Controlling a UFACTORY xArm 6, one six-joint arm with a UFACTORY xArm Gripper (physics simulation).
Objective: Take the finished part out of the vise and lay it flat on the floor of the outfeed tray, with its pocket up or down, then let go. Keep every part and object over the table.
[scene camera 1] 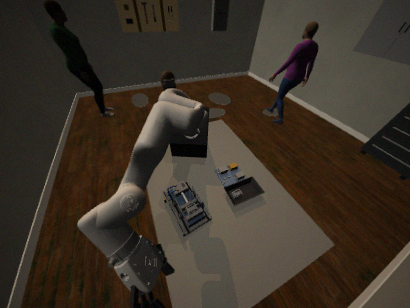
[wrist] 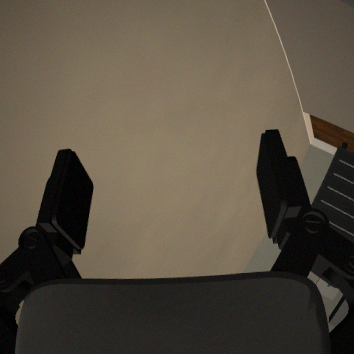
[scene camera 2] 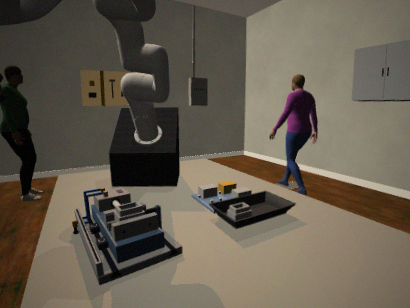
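Observation:
The vise, with a blue body and grey jaws, stands on a dark-railed base at the table's left. A light grey block sits between its jaws; whether it has a pocket is hard to tell. The black outfeed tray stands to the right. A light grey part lies in the tray's near left end, its pocket up. My gripper is open and empty, well away from vise and tray, at the lower left of the first scene view.
A blue plate with grey blocks and a yellow block lies just behind the tray. My arm's black pedestal is at the table's back. Blue bent tubing rises beside the vise. Two people stand beyond the table.

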